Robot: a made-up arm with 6 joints.
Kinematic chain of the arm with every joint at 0, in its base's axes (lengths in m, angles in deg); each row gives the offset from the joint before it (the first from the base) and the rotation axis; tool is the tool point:
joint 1: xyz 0 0 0.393 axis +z
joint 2: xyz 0.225 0 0 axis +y
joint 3: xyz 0 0 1.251 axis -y
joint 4: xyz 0 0 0.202 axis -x
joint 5: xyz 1.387 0 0 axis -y
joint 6: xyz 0.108 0 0 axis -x
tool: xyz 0 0 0
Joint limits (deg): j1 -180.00..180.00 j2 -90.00..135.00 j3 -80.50..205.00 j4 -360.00..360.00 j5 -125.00..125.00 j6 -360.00..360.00
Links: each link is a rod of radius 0.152 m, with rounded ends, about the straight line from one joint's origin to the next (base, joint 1, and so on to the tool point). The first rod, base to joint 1, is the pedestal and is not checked.
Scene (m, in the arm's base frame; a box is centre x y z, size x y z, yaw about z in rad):
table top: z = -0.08
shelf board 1: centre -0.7 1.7 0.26 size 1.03 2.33 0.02 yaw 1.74
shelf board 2: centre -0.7 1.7 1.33 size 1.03 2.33 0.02 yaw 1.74
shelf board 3: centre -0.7 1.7 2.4 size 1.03 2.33 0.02 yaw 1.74
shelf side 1: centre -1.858 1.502 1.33 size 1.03 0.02 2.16 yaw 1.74
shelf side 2: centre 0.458 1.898 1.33 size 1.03 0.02 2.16 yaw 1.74
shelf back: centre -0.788 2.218 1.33 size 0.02 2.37 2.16 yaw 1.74
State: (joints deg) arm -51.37 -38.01 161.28 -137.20 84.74 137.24
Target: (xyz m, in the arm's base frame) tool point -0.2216 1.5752 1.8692
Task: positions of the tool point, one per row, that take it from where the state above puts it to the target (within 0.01 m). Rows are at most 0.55 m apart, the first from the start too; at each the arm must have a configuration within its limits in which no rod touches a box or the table.
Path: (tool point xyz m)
1: -1.3307 0.9107 0.9946
2: -1.2934 0.4579 1.1316
3: -1.1135 0.0837 1.2086
4: -1.0486 0.3315 1.3216
5: -0.9222 0.5490 1.4347
6: -0.7464 0.7200 1.5469
7: -0.5380 0.8330 1.6572
8: -0.3160 0.8818 1.7649
9: -0.1006 0.8669 1.8692
10: -0.1312 1.1061 1.9161
11: -0.1720 1.3453 1.9160
12: -0.2216 1.5753 1.8691

